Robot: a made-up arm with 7 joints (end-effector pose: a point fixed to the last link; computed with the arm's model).
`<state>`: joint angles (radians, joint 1 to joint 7).
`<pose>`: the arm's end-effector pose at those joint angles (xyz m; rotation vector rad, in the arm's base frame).
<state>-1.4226 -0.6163 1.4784 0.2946 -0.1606 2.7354 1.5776</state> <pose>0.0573 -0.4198 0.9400 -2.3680 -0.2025 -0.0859</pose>
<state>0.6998 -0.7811 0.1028 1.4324 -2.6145 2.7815 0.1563</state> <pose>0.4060 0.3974 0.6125 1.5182 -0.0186 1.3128</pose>
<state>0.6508 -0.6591 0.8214 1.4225 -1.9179 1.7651 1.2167</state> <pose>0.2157 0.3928 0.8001 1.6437 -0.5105 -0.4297</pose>
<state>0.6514 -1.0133 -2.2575 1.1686 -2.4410 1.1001 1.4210</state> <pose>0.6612 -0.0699 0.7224 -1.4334 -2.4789 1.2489</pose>
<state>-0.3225 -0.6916 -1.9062 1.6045 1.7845 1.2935 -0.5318</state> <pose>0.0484 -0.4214 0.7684 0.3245 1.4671 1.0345</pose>
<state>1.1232 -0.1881 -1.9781 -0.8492 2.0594 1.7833 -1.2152</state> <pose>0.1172 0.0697 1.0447 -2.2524 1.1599 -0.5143</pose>
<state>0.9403 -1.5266 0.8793 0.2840 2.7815 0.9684 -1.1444</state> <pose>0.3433 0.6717 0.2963 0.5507 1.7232 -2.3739</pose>
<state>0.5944 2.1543 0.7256 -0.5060 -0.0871 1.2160 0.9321</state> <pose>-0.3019 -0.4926 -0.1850 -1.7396 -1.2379 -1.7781</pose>
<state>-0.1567 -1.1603 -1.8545 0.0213 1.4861 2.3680 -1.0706</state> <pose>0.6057 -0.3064 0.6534 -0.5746 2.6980 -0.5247</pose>
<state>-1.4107 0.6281 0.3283 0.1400 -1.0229 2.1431 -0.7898</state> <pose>-0.0977 0.5090 0.8834 0.8724 1.3694 -1.9707</pose>
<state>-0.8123 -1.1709 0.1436 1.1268 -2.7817 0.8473 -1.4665</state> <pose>0.5589 -0.4119 0.2930 -0.7823 -0.0218 1.5052</pose>
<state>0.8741 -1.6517 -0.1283 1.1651 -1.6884 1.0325 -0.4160</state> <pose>0.4195 0.5327 -0.0073 0.2056 -0.9575 1.3682</pose>
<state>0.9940 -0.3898 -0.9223 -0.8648 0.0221 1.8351 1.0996</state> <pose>0.0322 0.0629 0.9332 -2.8899 -0.1938 -0.2540</pose>
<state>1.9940 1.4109 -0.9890 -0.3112 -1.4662 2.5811 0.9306</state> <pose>0.2816 -0.6975 0.4172 -1.0025 1.0434 0.3663</pose>
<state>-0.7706 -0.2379 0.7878 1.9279 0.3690 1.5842 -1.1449</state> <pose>0.3183 -0.1748 0.7997 0.6323 -1.7590 -1.0722</pose>
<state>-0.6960 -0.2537 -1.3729 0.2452 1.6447 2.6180 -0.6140</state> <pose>0.0193 -0.3256 1.0003 -0.4830 1.4275 -0.5746</pose>
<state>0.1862 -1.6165 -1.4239 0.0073 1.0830 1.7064 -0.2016</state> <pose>0.7708 -0.0403 0.3489 1.2055 -2.1053 -0.9901</pose>
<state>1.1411 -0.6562 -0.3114 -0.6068 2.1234 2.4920 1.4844</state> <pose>0.2017 0.3422 0.9127 0.1329 -3.0213 0.6041</pose>
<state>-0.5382 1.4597 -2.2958 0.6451 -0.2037 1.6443 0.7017</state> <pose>-0.7759 0.2660 0.3249 0.3272 0.5565 -0.3322</pose>
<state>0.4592 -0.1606 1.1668 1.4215 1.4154 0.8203 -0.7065</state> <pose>0.1297 0.2654 0.8385 1.1447 0.5798 -0.7331</pose>
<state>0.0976 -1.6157 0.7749 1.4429 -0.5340 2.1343 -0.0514</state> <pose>0.6575 0.1408 0.1482 1.0497 -0.6165 -1.6549</pose>
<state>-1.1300 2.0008 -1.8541 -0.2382 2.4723 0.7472 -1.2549</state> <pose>-0.4926 0.6267 -0.0294 0.2455 1.5062 -2.0257</pose>
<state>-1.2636 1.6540 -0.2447 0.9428 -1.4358 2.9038 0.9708</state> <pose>-0.2942 0.7083 0.4133 0.0500 -2.2330 1.8974</pose>
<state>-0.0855 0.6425 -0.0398 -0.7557 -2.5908 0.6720 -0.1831</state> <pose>-0.5722 0.1265 0.8441 0.9421 0.5780 0.7751</pose>
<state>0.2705 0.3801 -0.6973 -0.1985 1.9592 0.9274 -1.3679</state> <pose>-0.2348 -0.2498 1.1029 -2.1573 1.4149 -0.5476</pose>
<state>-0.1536 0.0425 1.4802 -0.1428 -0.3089 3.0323 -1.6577</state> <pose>-0.0713 -0.1140 1.0458 -0.2143 0.7680 0.6513</pose>
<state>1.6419 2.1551 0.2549 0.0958 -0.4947 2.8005 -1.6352</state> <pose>0.1482 -0.6464 -0.1032 1.1511 -0.1698 1.3574</pose>
